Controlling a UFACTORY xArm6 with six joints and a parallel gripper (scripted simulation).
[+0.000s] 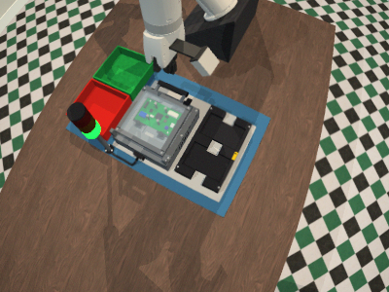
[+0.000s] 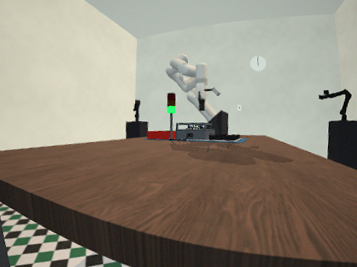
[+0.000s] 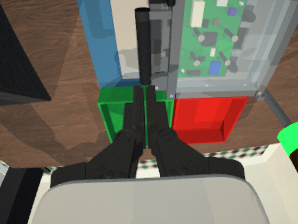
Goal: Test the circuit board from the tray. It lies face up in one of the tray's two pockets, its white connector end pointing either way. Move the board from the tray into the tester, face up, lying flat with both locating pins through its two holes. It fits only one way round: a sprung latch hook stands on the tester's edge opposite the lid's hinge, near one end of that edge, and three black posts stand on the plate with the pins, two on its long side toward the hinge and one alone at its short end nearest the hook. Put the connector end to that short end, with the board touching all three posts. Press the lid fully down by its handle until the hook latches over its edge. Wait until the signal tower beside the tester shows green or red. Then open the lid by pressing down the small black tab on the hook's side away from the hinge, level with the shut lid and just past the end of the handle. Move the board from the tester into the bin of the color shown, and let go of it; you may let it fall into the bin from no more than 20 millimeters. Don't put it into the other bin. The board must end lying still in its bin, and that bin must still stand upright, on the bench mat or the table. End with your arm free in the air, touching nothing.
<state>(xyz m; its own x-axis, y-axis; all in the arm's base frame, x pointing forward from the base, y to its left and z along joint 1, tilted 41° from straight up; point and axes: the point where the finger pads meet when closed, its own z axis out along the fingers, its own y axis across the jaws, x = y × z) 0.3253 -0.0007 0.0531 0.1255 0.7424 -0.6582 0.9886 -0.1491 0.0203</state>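
Right now the latch hook is 30 mm ahead of my hand, 60 mm to the left of it and 110 mm below it. From my hand the other things lie so: black nest 90 mm ahead, 130 mm below; green circuit board 80 mm ahead, 10 mm to the right, 130 mm below; clear lid 90 mm ahead, 10 mm to the right, 110 mm below.
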